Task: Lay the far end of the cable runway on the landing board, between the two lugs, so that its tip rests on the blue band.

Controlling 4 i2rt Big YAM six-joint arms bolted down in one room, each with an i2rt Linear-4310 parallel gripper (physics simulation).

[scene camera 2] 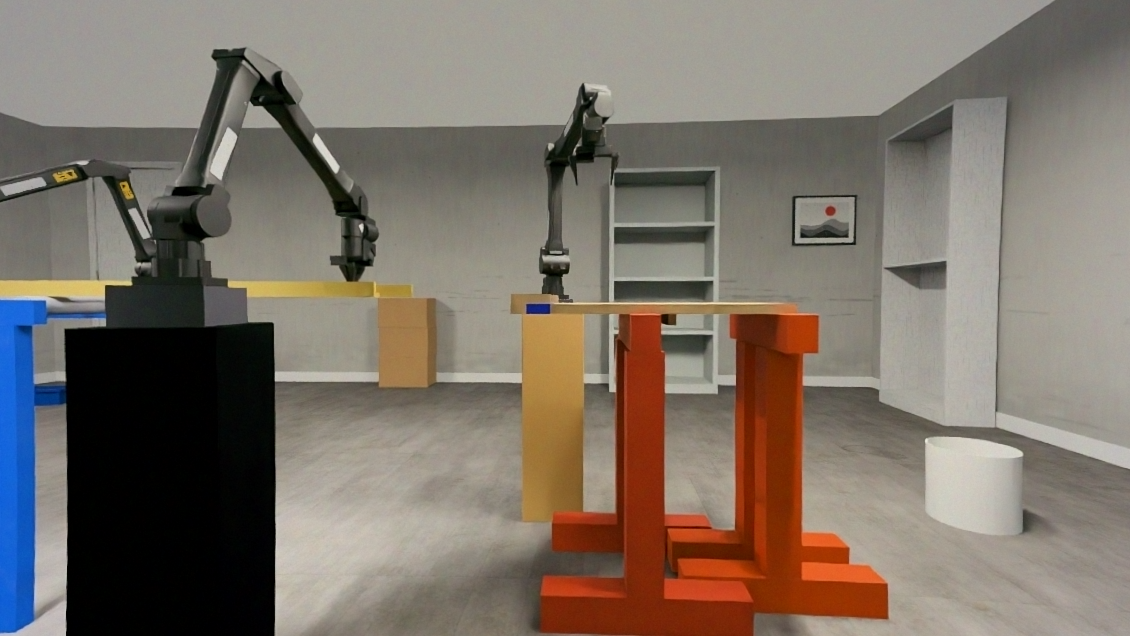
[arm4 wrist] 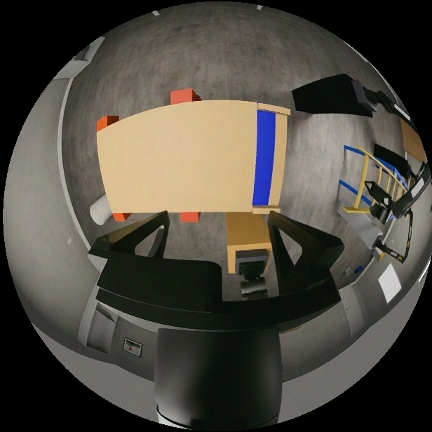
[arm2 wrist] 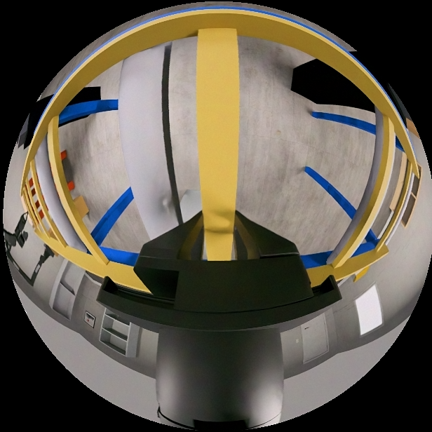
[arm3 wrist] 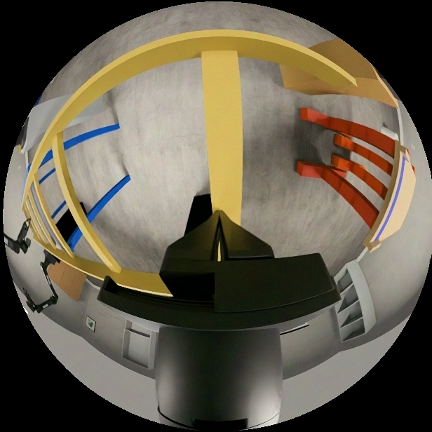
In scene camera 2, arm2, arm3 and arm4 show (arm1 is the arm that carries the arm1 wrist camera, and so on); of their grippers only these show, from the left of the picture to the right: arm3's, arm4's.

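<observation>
The yellow ladder-like cable runway [arm2 wrist: 260, 24] [arm3 wrist: 218, 41] [scene camera 2: 300, 289] lies level; its far end is left of and apart from the landing board [arm3 wrist: 402, 210] [arm4 wrist: 175, 155] [scene camera 2: 672, 308] in the scene view. The board's blue band [arm4 wrist: 265, 160] [scene camera 2: 537, 308] lies between two lugs [arm4 wrist: 272, 108] [arm4 wrist: 266, 209]. Arm2's gripper [arm2 wrist: 219, 215] is shut on a runway rung. Arm3's gripper [arm3 wrist: 218, 212] [scene camera 2: 352, 279] is shut, its tips together at a rung, without the rung visibly between them. Arm4's gripper [arm4 wrist: 218, 213] [scene camera 2: 594, 167] is open above the board. Arm1's fingers are too small to tell.
Blue trestles [arm2 wrist: 112, 215] [scene camera 2: 17, 442] stand under the runway, red trestles [arm3 wrist: 305, 167] [scene camera 2: 644, 450] under the board. A black pedestal [scene camera 2: 170, 474] carries arm3. A tan pedestal [scene camera 2: 551, 418] stands by the board. A white bin [scene camera 2: 972, 489] stands at the right.
</observation>
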